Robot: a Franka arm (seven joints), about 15 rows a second.
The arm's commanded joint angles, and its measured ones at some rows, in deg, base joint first. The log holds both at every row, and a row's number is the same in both.
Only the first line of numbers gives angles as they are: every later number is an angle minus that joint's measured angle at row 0.
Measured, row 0:
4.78, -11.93, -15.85, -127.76, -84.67, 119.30, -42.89
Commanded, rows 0 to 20:
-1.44, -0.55, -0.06, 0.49, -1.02, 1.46, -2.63
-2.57, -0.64, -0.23, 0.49, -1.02, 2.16, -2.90
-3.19, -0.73, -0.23, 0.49, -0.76, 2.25, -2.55
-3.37, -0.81, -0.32, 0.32, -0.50, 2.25, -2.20
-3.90, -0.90, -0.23, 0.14, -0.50, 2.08, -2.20
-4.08, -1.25, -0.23, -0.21, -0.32, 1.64, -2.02
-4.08, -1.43, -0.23, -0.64, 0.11, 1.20, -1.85
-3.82, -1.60, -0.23, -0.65, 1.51, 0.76, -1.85
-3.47, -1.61, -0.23, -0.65, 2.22, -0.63, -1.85
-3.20, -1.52, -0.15, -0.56, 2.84, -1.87, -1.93
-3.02, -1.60, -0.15, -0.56, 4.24, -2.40, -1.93
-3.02, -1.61, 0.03, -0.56, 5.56, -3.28, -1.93
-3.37, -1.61, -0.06, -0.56, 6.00, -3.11, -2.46
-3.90, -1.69, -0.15, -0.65, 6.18, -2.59, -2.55
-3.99, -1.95, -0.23, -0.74, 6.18, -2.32, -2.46
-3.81, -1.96, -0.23, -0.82, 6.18, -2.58, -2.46
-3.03, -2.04, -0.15, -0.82, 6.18, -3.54, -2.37
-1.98, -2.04, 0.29, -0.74, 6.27, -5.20, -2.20
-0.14, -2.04, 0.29, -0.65, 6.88, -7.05, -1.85
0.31, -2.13, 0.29, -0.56, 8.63, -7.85, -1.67
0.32, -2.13, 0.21, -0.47, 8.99, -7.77, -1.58
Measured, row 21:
-1.10, -0.61, 0.06, 0.25, 7.25, -5.64, -1.26
